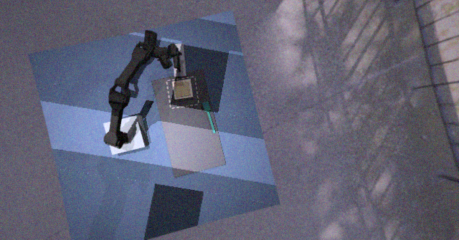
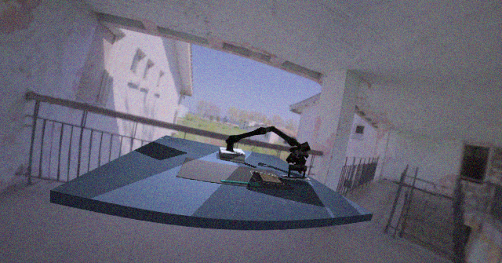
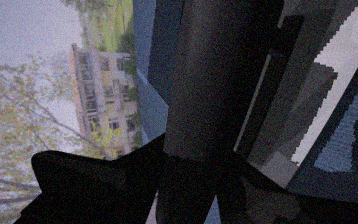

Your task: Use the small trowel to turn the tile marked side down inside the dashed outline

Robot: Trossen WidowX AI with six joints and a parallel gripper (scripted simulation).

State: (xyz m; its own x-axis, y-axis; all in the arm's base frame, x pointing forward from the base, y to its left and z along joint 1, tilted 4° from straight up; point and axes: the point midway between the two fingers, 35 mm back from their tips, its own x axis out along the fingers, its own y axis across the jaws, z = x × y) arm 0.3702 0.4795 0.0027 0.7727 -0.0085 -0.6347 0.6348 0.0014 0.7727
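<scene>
My gripper tip is 380 mm to the left of the teal trowel, 130 mm short of it and 70 mm above it. Round my gripper tip: tile: 200 mm to the right, 70 mm below, 20 mm behind; then grey mat: 420 mm to the right, 100 mm below.
</scene>
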